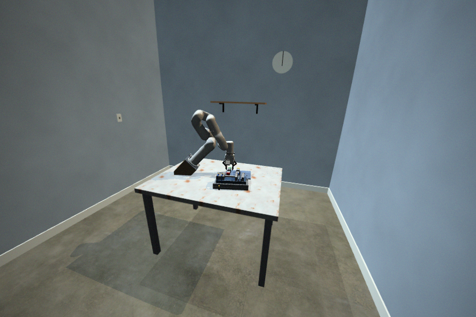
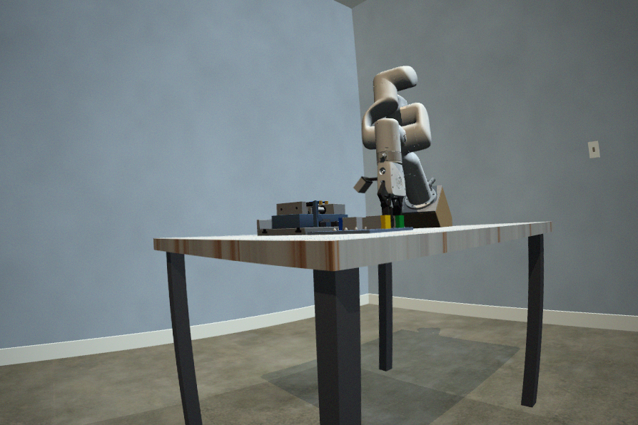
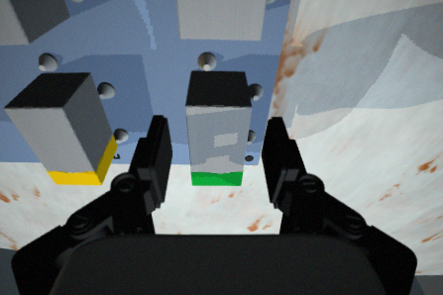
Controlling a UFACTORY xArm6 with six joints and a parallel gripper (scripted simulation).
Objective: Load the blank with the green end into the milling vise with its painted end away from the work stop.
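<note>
Right now my hand is 2 cm above the green-ended blank. From my hand the other things lie so: red-ended blank: 8 cm to the right, 4 cm ahead, 2 cm below; blue infeed plate: 10 cm ahead, 4 cm below; yellow-ended blank: 8 cm ahead, 4 cm to the left, 2 cm below.
</note>
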